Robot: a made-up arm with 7 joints. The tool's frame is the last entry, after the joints.
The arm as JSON. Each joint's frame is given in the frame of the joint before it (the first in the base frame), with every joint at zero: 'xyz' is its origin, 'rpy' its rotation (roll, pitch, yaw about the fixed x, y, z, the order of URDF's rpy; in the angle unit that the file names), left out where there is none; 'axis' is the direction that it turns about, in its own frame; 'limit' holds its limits. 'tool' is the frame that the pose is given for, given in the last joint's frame.
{
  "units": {
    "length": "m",
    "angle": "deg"
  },
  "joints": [
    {
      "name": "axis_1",
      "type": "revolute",
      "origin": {
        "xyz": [
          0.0,
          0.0,
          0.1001
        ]
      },
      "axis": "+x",
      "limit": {
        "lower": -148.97,
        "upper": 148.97
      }
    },
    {
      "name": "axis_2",
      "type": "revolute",
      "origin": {
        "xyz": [
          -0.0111,
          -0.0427,
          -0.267
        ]
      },
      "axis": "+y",
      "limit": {
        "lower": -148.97,
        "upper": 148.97
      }
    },
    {
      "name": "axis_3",
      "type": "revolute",
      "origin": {
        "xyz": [
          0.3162,
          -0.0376,
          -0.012
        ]
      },
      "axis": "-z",
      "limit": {
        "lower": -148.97,
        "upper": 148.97
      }
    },
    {
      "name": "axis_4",
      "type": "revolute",
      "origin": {
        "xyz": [
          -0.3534,
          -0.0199,
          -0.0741
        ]
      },
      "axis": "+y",
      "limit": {
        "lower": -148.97,
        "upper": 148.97
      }
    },
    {
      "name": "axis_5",
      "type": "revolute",
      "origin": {
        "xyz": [
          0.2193,
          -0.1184,
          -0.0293
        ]
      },
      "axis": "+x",
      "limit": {
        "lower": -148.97,
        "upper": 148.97
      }
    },
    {
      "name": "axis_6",
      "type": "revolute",
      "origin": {
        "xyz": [
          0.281,
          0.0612,
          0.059
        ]
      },
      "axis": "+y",
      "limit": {
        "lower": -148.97,
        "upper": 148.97
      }
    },
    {
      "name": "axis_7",
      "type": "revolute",
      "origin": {
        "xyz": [
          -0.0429,
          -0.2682,
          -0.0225
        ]
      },
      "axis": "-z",
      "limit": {
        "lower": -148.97,
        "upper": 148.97
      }
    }
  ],
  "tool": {
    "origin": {
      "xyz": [
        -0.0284,
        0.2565,
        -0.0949
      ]
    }
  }
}
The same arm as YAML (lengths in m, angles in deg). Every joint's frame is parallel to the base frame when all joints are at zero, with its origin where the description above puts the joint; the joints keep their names.
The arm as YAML. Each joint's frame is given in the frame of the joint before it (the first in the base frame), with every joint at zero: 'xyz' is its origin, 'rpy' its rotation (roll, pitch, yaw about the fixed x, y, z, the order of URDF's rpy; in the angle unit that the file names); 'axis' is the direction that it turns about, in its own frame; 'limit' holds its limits. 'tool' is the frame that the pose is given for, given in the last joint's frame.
units:
  length: m
  angle: deg
joints:
  - name: axis_1
    type: revolute
    origin:
      xyz: [0.0, 0.0, 0.1001]
      rpy: [0.0, 0.0, 0.0]
    axis: [1.0, 0.0, 0.0]
    limit:
      lower: -148.97
      upper: 148.97
  - name: axis_2
    type: revolute
    origin:
      xyz: [-0.0111, -0.0427, -0.267]
      rpy: [0.0, 0.0, 0.0]
    axis: [0.0, 1.0, 0.0]
    limit:
      lower: -148.97
      upper: 148.97
  - name: axis_3
    type: revolute
    origin:
      xyz: [0.3162, -0.0376, -0.012]
      rpy: [0.0, 0.0, 0.0]
    axis: [0.0, 0.0, -1.0]
    limit:
      lower: -148.97
      upper: 148.97
  - name: axis_4
    type: revolute
    origin:
      xyz: [-0.3534, -0.0199, -0.0741]
      rpy: [0.0, 0.0, 0.0]
    axis: [0.0, 1.0, 0.0]
    limit:
      lower: -148.97
      upper: 148.97
  - name: axis_5
    type: revolute
    origin:
      xyz: [0.2193, -0.1184, -0.0293]
      rpy: [0.0, 0.0, 0.0]
    axis: [1.0, 0.0, 0.0]
    limit:
      lower: -148.97
      upper: 148.97
  - name: axis_6
    type: revolute
    origin:
      xyz: [0.281, 0.0612, 0.059]
      rpy: [0.0, 0.0, 0.0]
    axis: [0.0, 1.0, 0.0]
    limit:
      lower: -148.97
      upper: 148.97
  - name: axis_7
    type: revolute
    origin:
      xyz: [-0.0429, -0.2682, -0.0225]
      rpy: [0.0, 0.0, 0.0]
    axis: [0.0, 0.0, -1.0]
    limit:
      lower: -148.97
      upper: 148.97
tool:
  origin:
    xyz: [-0.0284, 0.2565, -0.0949]
    rpy: [0.0, 0.0, 0.0]

